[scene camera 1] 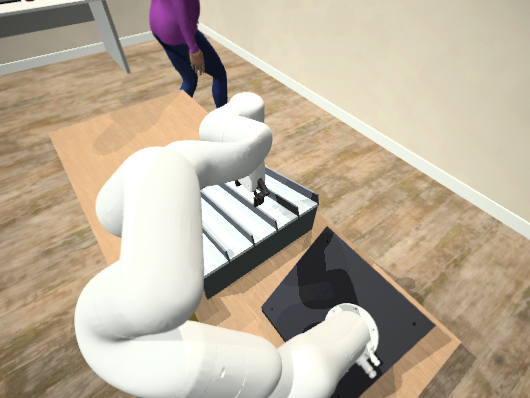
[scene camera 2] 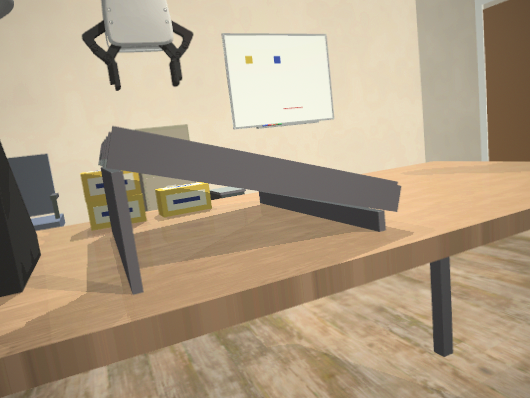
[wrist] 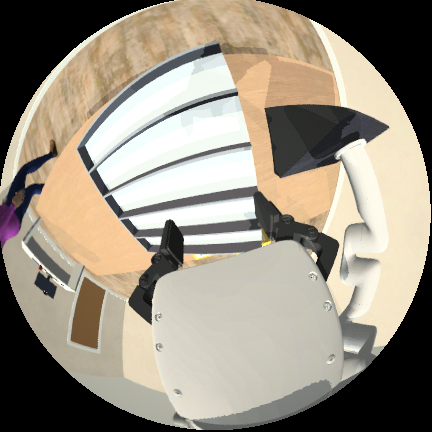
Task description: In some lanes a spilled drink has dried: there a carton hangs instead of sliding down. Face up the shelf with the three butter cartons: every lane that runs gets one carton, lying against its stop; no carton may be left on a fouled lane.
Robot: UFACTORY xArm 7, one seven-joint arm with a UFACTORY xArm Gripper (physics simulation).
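Frame: origin at the arm's base, x ahead, y left, z up, level; metres.
Where they show: gripper, fingertip midpoint: [scene camera 1: 249, 194] [scene camera 2: 148, 87] [wrist: 215, 215]; arm's base, link origin: [scene camera 1: 350, 331] [wrist: 349, 147].
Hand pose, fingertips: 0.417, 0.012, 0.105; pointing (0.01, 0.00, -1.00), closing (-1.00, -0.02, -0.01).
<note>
Things, the pixels of their top centre, and the offset from my fingertips, as dx, dy, dz. "pt": a spot on its surface instead. Level surfaces: height alone.
- upper carton, top centre: [scene camera 2: 108, 169] -0.080, +0.304, -0.129
- lower carton, surface spot: [scene camera 2: 100, 215] pt -0.114, +0.270, -0.227
- third carton, top centre: [scene camera 2: 181, 185] +0.082, +0.312, -0.193
- table, surface height: dz -0.258
The tilted shelf [scene camera 1: 265, 246] [scene camera 2: 250, 167] [wrist: 200, 200] has several pale lanes between dark dividers. Its raised end faces the robot's base. No carton shows on the visible lane surfaces. Faint grey patches show on the far lanes in the wrist view; I cannot tell shadow from stain. Two yellow butter cartons are stacked, the upper carton [scene camera 2: 95, 186] on the lower carton [scene camera 2: 100, 215]; the third carton [scene camera 2: 185, 200] lies beside them. Yellow slivers show past the shelf in the wrist view. My gripper [scene camera 1: 249, 192] [scene camera 2: 146, 87] [wrist: 215, 215] is open and empty, above the shelf.
The black base plate [scene camera 1: 380, 305] [wrist: 295, 145] stands beyond the shelf's raised end. My arm hides the shelf's near side and most of the carton area in the first scene view. A person [scene camera 1: 175, 25] [wrist: 10, 220] stands beyond the table [scene camera 1: 90, 145] [scene camera 2: 465, 185].
</note>
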